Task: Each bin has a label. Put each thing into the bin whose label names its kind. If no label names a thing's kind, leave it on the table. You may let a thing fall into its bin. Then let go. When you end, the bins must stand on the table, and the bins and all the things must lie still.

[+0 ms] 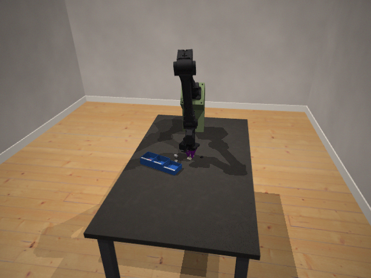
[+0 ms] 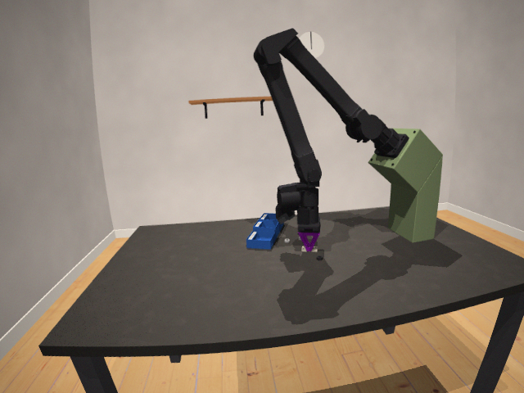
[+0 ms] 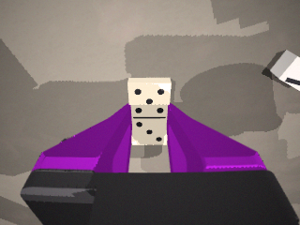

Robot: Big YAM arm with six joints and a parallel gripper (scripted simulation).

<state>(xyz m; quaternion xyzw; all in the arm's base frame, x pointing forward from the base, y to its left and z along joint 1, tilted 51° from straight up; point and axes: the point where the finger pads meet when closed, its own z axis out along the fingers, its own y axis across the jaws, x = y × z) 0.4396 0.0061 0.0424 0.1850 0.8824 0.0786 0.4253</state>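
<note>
Right now my hand is 9 cm to the left of the grey nut, 5 cm short of it and 1 cm above it. The rest, counted from my hand: red battery (25 cm to the right, 6 cm ahead); then cream domino (right at my hand); then dark hex nut (7 cm to the left, 1 cm below, 1 cm behind).
</note>
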